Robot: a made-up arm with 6 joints. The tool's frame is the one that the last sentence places.
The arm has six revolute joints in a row. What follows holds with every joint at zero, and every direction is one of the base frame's. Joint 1 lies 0.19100 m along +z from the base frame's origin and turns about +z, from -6.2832 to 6.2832 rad. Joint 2 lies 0.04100 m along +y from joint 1 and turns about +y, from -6.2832 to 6.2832 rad. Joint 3 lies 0.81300 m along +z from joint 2 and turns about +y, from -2.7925 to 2.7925 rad. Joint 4 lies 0.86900 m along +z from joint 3 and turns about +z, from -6.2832 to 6.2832 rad. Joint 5 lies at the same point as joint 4 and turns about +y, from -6.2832 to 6.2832 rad. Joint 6 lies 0.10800 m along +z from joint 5 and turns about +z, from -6.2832 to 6.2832 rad. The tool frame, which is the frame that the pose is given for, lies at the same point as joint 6; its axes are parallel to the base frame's.
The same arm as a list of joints. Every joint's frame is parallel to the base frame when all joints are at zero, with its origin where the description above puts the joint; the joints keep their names.
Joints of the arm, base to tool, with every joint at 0 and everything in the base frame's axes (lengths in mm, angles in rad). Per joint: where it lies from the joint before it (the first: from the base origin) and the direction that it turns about. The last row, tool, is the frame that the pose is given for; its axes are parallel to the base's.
joint 1: origin 0 0 191 axis +z
joint 2: origin 0 41 0 axis +y
joint 3: origin 0 0 813 axis +y
joint 4: origin 0 0 869 axis +z
joint 5: origin 0 0 0 axis +y
joint 6: origin 0 0 108 axis +z
tool: origin 0 0 0
Joint limits (rad, base to tool): -6.2832..6.2832 -6.2832..6.2832 -2.7925..2.7925 -6.2832..6.2832 -6.2832..6.2832 -6.2832..6.2832

